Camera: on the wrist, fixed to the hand. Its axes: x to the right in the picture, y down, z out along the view.
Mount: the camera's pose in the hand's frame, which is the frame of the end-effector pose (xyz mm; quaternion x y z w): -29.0 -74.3 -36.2 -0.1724 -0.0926 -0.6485 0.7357
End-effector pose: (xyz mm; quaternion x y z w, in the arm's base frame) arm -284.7 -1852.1 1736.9 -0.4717 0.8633 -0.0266 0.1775
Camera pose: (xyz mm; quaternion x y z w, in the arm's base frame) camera -222.6 -1873.7 1794.8 -0.9399 0.3174 0.0578 0.1120
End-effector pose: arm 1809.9 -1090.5 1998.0 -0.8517 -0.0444 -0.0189 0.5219
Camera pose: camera 1774.5 -1090.8 2078.1 -0.6895 -0.6300 -0.2811 0.2207
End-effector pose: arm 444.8 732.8 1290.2 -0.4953 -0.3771 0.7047 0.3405
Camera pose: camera 495.3 751.0 1359.4 -0.1133 -0.7516 0.2785 0.5871
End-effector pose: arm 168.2 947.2 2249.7 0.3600 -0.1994 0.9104 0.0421
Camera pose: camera 182.8 1031.5 2231.0 0.4712 -0.0741 0.5747 0.6649
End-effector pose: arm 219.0 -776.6 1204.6 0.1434 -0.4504 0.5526 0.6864
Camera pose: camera 302.1 -795.6 1184.4 0.3304 -0.3972 -0.1295 0.8463
